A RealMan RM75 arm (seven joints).
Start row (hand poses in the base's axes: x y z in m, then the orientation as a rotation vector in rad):
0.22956, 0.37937, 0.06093, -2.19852, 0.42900, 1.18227
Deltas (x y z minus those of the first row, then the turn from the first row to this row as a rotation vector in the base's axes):
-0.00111, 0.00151, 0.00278, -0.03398, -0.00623, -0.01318
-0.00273, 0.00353, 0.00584, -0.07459, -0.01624, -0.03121
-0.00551, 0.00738, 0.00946, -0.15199, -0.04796, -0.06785
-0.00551, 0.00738, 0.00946, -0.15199, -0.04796, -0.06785
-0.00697, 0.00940, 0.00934, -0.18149, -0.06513, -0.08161
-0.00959, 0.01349, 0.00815, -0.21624, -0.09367, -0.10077
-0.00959, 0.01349, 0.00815, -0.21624, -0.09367, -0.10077
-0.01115, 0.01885, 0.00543, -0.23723, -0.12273, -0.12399
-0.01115, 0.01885, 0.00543, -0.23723, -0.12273, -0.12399
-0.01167, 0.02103, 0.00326, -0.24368, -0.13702, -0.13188
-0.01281, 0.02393, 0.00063, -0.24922, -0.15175, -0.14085
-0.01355, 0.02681, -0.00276, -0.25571, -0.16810, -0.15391
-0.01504, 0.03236, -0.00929, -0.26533, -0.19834, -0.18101
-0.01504, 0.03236, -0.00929, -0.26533, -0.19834, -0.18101
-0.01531, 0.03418, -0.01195, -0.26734, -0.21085, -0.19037
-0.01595, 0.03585, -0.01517, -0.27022, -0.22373, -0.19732
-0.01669, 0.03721, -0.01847, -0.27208, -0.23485, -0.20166
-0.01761, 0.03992, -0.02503, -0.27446, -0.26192, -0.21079
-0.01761, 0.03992, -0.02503, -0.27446, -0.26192, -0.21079
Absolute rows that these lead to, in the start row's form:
0.22845, 0.38088, 0.06371, -2.22437, 0.46349, 1.16892
0.22683, 0.38290, 0.06677, -2.25499, 0.50634, 1.14813
0.22405, 0.38675, 0.07039, -2.31669, 0.58577, 1.09025
0.22405, 0.38675, 0.07039, -2.31669, 0.58577, 1.09025
0.22259, 0.38877, 0.07027, -2.34205, 0.61381, 1.06141
0.21997, 0.39286, 0.06908, -2.37359, 0.64632, 1.01515
0.21997, 0.39286, 0.06908, -2.37359, 0.64632, 1.01515
0.21841, 0.39822, 0.06636, -2.39104, 0.67276, 0.96611
0.21841, 0.39822, 0.06636, -2.39104, 0.67276, 0.96611
0.21789, 0.40040, 0.06419, -2.39817, 0.67921, 0.94407
0.21675, 0.40330, 0.06156, -2.40398, 0.68588, 0.92092
0.21601, 0.40618, 0.05817, -2.40872, 0.69668, 0.89343
0.21452, 0.41173, 0.05164, -2.41323, 0.71773, 0.84108
0.21452, 0.41173, 0.05164, -2.41323, 0.71773, 0.84108
0.21425, 0.41355, 0.04898, -2.41437, 0.72303, 0.82061
0.21361, 0.41522, 0.04576, -2.41765, 0.72629, 0.80091
0.21287, 0.41658, 0.04246, -2.42088, 0.72693, 0.78487
0.21195, 0.41929, 0.03590, -2.42760, 0.72542, 0.74682
0.21195, 0.41929, 0.03590, -2.42760, 0.72542, 0.74682

